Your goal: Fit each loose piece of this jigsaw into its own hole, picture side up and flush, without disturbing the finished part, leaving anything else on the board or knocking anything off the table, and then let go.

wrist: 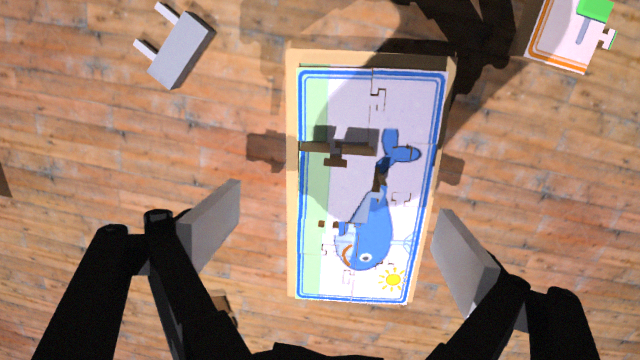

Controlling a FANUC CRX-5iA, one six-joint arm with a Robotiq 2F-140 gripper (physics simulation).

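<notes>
The jigsaw with a blue whale and a sun (407, 110) lies in a shallow wooden tray (292, 200) in the middle of the wrist view. At its left middle a green and white piece (345, 187) with part of the whale lies picture side up. Dark brown bands show along its upper end and beside the whale's tail, and small brown spots near its lower end, so it does not look flush; whether it is tilted or shifted I cannot tell. My gripper (336, 215) is wide open and empty, its fingers apart on either side of the tray's lower half.
A grey block with two pale prongs (181, 50) lies at the upper left. An orange-bordered board (552, 60) with a green patch and a white tab shows at the upper right. A small brown item (222, 303) is partly hidden behind the left finger. Dark shadows fall over the tray's upper part.
</notes>
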